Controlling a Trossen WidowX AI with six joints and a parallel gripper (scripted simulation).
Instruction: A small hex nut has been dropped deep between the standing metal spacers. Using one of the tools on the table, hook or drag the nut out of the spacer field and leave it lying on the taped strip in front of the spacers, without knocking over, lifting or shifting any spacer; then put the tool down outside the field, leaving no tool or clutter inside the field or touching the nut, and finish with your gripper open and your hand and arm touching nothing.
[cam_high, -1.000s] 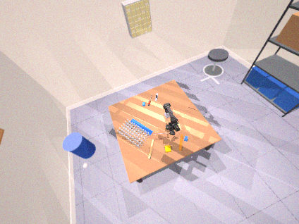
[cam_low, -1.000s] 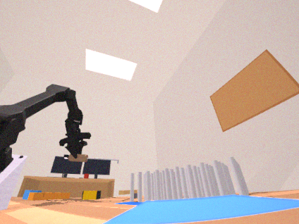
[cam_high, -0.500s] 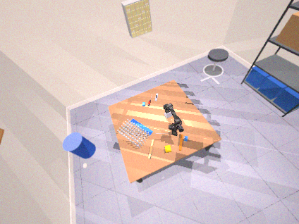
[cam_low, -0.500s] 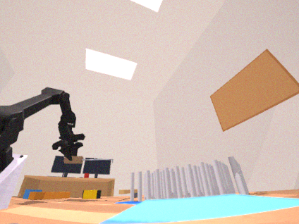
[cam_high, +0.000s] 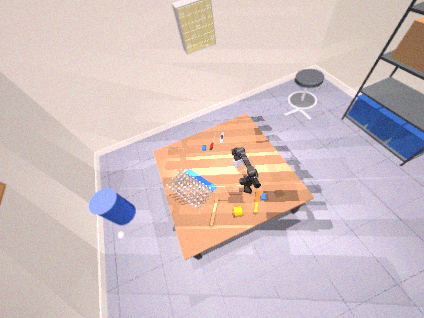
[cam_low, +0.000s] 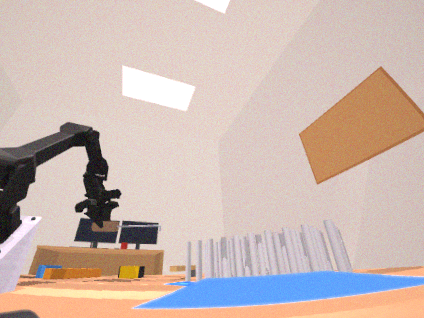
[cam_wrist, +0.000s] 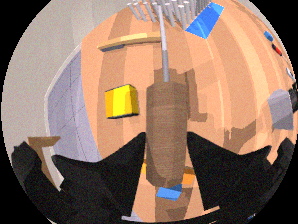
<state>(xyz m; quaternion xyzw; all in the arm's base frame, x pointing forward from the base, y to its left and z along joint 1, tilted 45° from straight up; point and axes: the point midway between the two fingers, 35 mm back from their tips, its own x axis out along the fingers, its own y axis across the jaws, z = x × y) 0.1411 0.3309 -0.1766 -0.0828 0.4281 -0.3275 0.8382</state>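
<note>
The orange bar is 7 cm behind my gripper tip, 11 cm to the left of it and 16 cm below it. Also, from my gripper tip: blue taped strip: 31 cm ahead, 40 cm to the right, 17 cm below.
</note>
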